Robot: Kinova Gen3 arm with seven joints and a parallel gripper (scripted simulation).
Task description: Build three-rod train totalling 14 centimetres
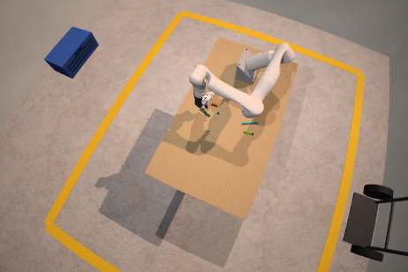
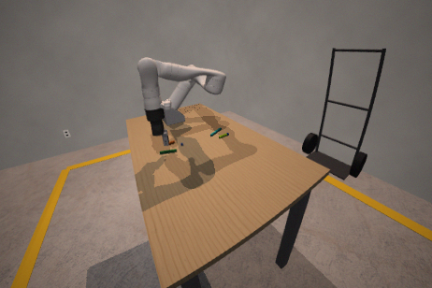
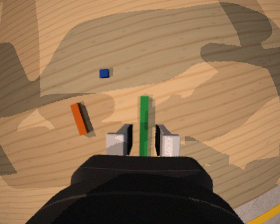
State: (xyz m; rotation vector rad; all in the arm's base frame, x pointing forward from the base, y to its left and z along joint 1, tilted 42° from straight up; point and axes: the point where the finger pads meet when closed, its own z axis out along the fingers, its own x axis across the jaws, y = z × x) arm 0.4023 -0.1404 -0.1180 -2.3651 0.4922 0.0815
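The green rod is 60 mm below my hand. The rest, counted from my hand: orange rod (70 mm behind, 40 mm to the left, 60 mm below); lime rod (40 mm ahead, 290 mm to the left, 60 mm below); turquoise rod (20 mm behind, 290 mm to the left, 60 mm below).
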